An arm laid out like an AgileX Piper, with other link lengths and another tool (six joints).
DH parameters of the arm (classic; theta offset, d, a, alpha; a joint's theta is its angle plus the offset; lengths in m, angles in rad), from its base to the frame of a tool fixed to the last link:
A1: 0 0.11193 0 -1.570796
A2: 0.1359 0 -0.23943 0
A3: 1.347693 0 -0.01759 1.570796
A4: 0 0.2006 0 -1.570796
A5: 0 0 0 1.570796
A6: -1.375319 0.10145 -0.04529 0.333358
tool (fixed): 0 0.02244 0 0
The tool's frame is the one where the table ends.
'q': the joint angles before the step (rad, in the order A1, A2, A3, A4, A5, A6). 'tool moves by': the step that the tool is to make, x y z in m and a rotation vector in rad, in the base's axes. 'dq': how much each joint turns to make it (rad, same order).
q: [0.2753 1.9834 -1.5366 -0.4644 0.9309 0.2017]
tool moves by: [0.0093 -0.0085 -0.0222 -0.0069 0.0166 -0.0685]
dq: [-0.0208 0.0657 0.0000 -0.0311 -0.0217 0.0779]
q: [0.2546 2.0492 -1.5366 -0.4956 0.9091 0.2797]
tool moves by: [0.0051 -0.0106 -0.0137 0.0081 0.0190 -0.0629]
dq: [-0.0297 0.0389 -0.0003 0.0002 -0.0077 0.0409]
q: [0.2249 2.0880 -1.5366 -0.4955 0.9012 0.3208]
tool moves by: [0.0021 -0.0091 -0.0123 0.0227 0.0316 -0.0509]
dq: [-0.0311 0.0325 0.0002 0.0293 -0.0038 0.0087]
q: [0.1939 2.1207 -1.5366 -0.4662 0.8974 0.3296]
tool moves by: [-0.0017 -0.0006 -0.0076 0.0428 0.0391 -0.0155]
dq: [-0.0168 0.0188 -0.0007 0.0647 0.0007 -0.0356]
